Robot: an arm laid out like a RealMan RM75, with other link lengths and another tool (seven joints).
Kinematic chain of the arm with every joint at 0, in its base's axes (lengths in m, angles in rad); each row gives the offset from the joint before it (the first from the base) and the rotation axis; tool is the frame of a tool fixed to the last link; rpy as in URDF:
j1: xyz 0 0 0.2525 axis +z
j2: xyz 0 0 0 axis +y
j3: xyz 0 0 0.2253 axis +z
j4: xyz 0 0 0 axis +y
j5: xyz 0 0 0.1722 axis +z
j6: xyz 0 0 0 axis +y
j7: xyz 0 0 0.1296 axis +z
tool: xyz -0.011 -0.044 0.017 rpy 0 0.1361 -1.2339
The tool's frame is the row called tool.
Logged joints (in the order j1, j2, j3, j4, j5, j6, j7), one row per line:
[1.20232 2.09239 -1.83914 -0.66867 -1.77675 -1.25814 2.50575]
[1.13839 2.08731 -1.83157 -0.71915 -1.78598 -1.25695 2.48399]
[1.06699 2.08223 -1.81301 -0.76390 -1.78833 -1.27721 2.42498]
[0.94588 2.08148 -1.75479 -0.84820 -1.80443 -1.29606 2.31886]
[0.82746 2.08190 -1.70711 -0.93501 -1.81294 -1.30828 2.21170]
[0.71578 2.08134 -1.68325 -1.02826 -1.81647 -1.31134 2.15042]
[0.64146 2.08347 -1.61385 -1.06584 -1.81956 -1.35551 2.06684]
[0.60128 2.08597 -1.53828 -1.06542 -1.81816 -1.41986 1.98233]
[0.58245 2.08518 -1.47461 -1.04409 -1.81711 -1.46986 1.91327]
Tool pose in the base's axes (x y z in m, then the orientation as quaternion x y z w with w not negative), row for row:
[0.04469 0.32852 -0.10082 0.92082 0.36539 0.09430 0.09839]
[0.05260 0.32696 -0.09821 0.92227 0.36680 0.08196 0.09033]
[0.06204 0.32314 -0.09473 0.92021 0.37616 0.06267 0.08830]
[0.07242 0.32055 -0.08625 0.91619 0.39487 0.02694 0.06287]
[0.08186 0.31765 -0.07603 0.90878 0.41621 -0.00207 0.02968]
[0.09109 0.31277 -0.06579 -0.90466 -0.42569 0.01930 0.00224]
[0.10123 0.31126 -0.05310 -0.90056 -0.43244 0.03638 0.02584]
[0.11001 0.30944 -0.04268 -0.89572 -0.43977 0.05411 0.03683]
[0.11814 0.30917 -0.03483 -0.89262 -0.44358 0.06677 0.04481]
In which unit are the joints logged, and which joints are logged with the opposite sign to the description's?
The joints are logged in radians. Opposite sign: none.
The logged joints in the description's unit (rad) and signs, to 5 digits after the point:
[1.20232 2.09239 -1.83914 -0.66867 -1.77675 -1.25814 2.50575]
[1.13839 2.08731 -1.83157 -0.71915 -1.78598 -1.25695 2.48399]
[1.06699 2.08223 -1.81301 -0.76390 -1.78833 -1.27721 2.42498]
[0.94588 2.08148 -1.75479 -0.84820 -1.80443 -1.29606 2.31886]
[0.82746 2.08190 -1.70711 -0.93501 -1.81294 -1.30828 2.21170]
[0.71578 2.08134 -1.68325 -1.02826 -1.81647 -1.31134 2.15042]
[0.64146 2.08347 -1.61385 -1.06584 -1.81956 -1.35551 2.06684]
[0.60128 2.08597 -1.53828 -1.06542 -1.81816 -1.41986 1.98233]
[0.58245 2.08518 -1.47461 -1.04409 -1.81711 -1.46986 1.91327]

